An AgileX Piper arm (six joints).
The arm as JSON. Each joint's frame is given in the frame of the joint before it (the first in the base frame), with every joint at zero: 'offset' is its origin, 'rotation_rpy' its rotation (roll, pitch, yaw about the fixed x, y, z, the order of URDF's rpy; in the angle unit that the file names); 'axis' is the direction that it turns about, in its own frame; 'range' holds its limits. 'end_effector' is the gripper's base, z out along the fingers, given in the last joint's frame.
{
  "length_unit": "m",
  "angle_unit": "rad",
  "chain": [
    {
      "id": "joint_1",
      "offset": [
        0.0,
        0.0,
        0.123
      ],
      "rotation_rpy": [
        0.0,
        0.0,
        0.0
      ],
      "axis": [
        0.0,
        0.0,
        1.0
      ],
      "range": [
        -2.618,
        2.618
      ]
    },
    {
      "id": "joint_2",
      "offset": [
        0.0,
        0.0,
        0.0
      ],
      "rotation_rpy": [
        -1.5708,
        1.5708,
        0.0
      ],
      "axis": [
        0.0,
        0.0,
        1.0
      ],
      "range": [
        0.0,
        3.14
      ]
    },
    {
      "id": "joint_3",
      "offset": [
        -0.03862,
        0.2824,
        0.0
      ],
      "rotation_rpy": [
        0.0,
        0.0,
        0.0
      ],
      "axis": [
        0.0,
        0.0,
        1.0
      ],
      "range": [
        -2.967,
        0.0
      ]
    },
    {
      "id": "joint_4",
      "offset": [
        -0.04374,
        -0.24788,
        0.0
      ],
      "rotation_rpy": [
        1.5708,
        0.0,
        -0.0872
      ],
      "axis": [
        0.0,
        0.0,
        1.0
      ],
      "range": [
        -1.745,
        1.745
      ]
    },
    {
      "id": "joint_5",
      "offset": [
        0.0,
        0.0,
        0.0
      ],
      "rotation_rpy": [
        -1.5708,
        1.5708,
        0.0
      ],
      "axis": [
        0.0,
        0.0,
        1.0
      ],
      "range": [
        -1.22,
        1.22
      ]
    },
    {
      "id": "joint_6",
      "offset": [
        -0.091,
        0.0,
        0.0
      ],
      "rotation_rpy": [
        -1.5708,
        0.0,
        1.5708
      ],
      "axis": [
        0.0,
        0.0,
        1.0
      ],
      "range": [
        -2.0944,
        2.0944
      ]
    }
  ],
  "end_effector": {
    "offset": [
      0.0,
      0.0,
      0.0
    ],
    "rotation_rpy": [
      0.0,
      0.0,
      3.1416
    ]
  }
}
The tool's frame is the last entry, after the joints.
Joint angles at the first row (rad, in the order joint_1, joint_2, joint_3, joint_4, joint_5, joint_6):
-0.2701, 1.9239, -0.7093, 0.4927, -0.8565, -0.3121
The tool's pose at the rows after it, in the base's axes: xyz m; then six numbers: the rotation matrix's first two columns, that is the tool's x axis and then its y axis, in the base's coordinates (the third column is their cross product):
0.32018 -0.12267 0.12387 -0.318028 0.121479 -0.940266 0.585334 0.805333 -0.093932
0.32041 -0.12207 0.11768 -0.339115 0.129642 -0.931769 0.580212 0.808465 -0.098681
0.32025 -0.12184 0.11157 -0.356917 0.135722 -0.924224 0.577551 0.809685 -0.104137
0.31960 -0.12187 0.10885 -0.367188 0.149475 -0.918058 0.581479 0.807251 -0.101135
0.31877 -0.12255 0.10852 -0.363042 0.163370 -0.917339 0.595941 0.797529 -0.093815
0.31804 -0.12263 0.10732 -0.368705 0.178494 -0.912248 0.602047 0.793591 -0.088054
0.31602 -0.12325 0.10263 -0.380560 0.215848 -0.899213 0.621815 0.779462 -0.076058
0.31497 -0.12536 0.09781 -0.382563 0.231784 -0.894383 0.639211 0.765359 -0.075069
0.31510 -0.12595 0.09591 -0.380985 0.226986 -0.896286 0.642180 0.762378 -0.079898
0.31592 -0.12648 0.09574 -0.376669 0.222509 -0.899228 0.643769 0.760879 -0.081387
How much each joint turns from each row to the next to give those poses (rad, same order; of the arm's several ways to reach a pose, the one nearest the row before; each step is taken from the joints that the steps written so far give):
0.0000, 0.0149, 0.0000, 0.0076, 0.0073, 0.0000
0.0008, 0.0164, -0.0009, -0.0010, 0.0097, 0.0000
0.0002, 0.0170, 0.0000, 0.0000, 0.0036, 0.0000
0.0000, 0.0048, 0.0000, 0.0093, 0.0116, 0.0000
0.0009, 0.0000, 0.0000, 0.0203, 0.0008, 0.0000
0.0000, 0.0000, 0.0000, 0.0120, 0.0128, 0.0000
0.0000, 0.0072, 0.0000, 0.0341, 0.0225, 0.0000
-0.0031, 0.0158, -0.0023, 0.0208, -0.0044, 0.0000
0.0000, 0.0092, -0.0008, 0.0013, -0.0133, 0.0000
0.0000, 0.0041, -0.0032, 0.0000, -0.0081, 0.0000

